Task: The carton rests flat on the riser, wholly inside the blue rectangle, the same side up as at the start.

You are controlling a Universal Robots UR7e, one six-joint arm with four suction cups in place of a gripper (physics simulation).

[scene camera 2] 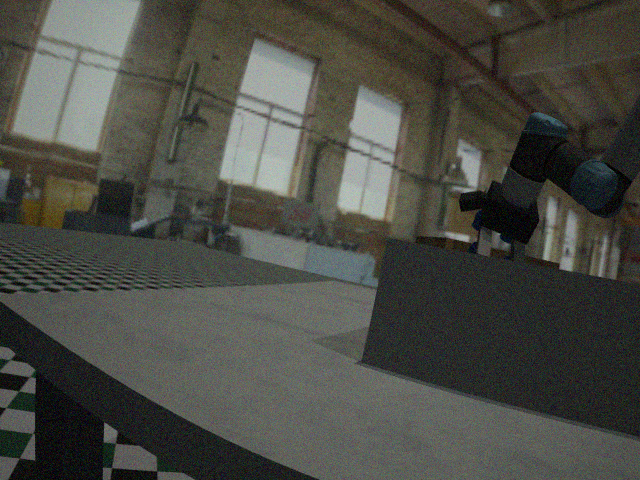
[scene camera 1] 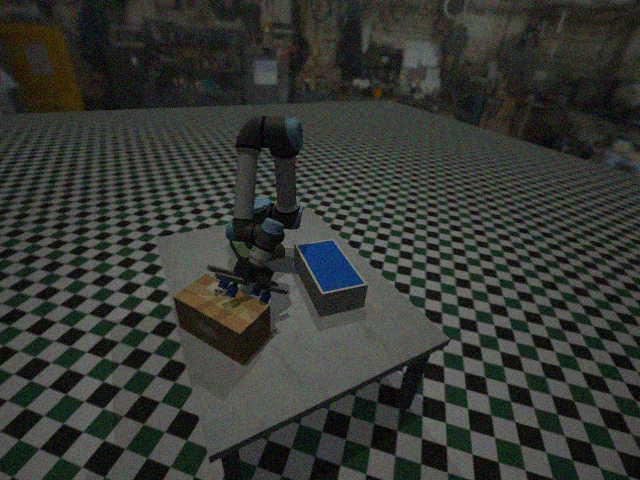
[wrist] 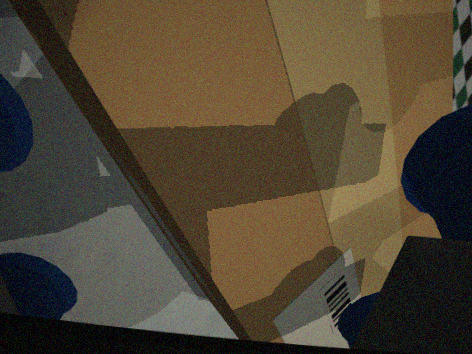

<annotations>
brown carton: scene camera 2 447, 243; scene camera 1; wrist
same spot on brown carton: point(wrist: 269, 149) = point(scene camera 1: 241, 300)
</annotations>
